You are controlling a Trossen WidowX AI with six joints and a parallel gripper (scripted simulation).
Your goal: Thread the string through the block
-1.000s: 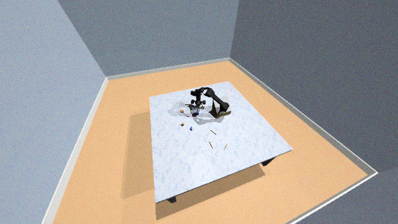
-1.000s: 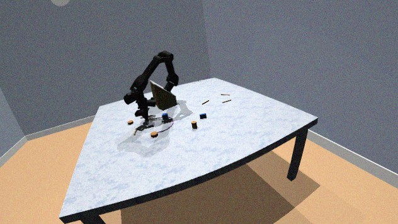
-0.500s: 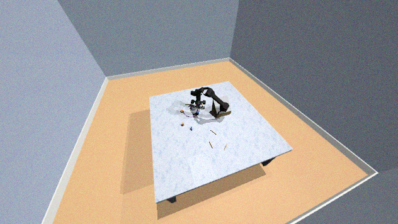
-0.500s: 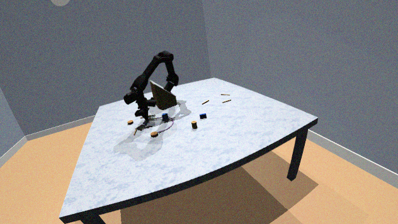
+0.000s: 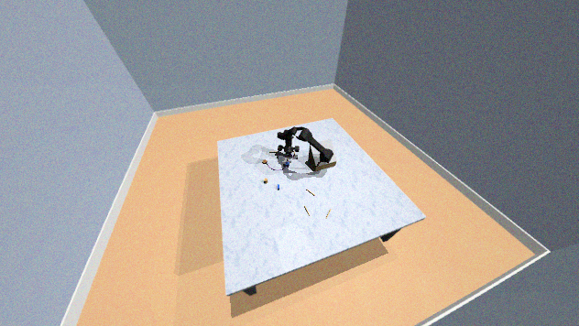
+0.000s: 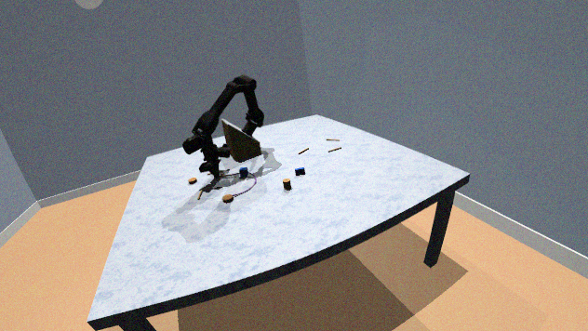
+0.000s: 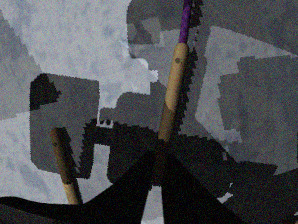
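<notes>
My gripper tip is now 1 cm short of the thin stick, 4 cm to the right of it and 1 cm below it. Also, from my gripper tip: blue block: 4 cm ahead, 12 cm to the left, 1 cm above; short wooden cylinder: 24 cm ahead, 24 cm to the left, 2 cm above.
</notes>
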